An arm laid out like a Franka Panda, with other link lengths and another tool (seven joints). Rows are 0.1 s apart.
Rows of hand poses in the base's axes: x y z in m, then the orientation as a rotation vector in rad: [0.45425 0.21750 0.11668 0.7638 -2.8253 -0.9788]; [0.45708 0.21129 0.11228 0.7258 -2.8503 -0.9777]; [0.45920 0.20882 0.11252 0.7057 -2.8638 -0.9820]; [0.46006 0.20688 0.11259 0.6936 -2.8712 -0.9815]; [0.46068 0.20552 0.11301 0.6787 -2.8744 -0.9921]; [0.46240 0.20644 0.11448 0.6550 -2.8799 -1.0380]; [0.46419 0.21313 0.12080 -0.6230 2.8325 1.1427]
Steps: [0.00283 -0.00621 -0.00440 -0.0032 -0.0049 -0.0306]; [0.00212 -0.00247 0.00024 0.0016 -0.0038 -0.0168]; [0.00086 -0.00194 0.00007 -0.0010 -0.0013 -0.0095]; [0.00062 -0.00136 0.00042 0.0062 0.0017 -0.0103]; [0.00172 0.00092 0.00147 0.0290 -0.0025 -0.0198]; [0.00179 0.00669 0.00632 0.0792 -0.0116 -0.0247]
